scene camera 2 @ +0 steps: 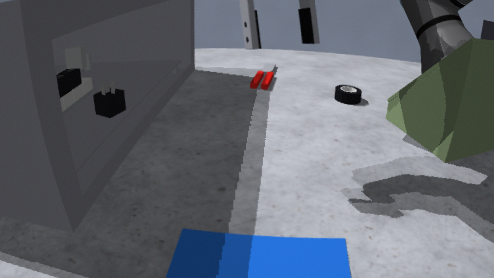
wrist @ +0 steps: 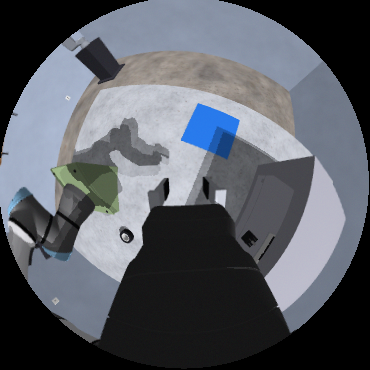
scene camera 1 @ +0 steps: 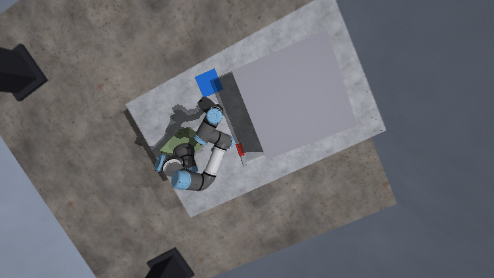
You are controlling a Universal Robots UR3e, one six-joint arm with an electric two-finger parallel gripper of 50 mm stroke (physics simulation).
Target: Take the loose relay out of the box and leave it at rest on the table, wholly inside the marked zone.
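Observation:
The loose relay, a black cube with pale pins, lies inside the large grey box, behind its open side, with its pins pointing up in scene camera 2. Another black block sits at a pale holder deeper in the box. The marked zone is a blue square on the table outside the box, partly in shadow. My gripper is open and empty, above the table outside the box's open side. Its fingertips are hidden in scene camera 1.
A red-handled tool lies near the far end of the box's open side. A black ring-shaped roll lies on the table. A green angular block stands by the arm's base. The box has a raised lower lip.

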